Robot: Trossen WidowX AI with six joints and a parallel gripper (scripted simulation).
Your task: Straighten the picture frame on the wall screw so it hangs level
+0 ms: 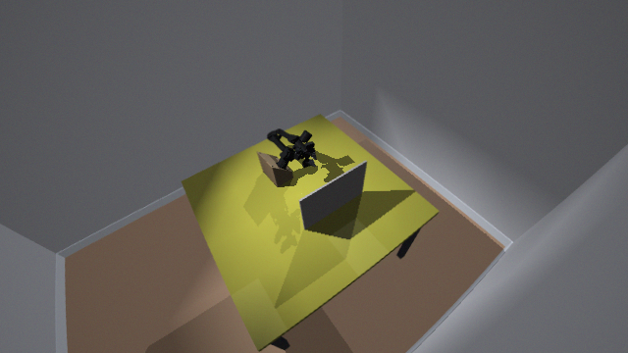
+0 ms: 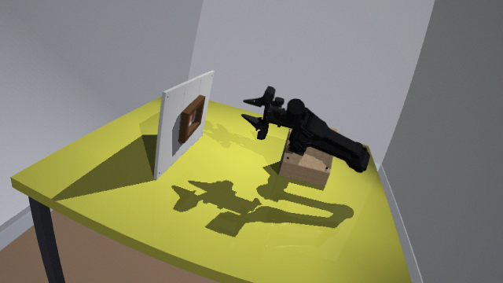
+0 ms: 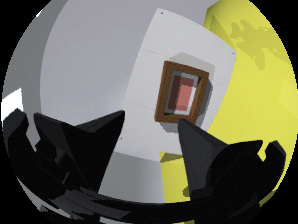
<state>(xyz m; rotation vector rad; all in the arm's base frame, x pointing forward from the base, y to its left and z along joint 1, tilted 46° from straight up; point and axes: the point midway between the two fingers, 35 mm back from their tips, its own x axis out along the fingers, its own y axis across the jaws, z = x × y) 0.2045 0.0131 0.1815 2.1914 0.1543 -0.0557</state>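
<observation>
The picture frame is 19 cm ahead of my gripper tip and 9 cm below it. Also, from my gripper tip: wall panel 20 cm ahead, 10 cm below, 1 cm to the right.
</observation>
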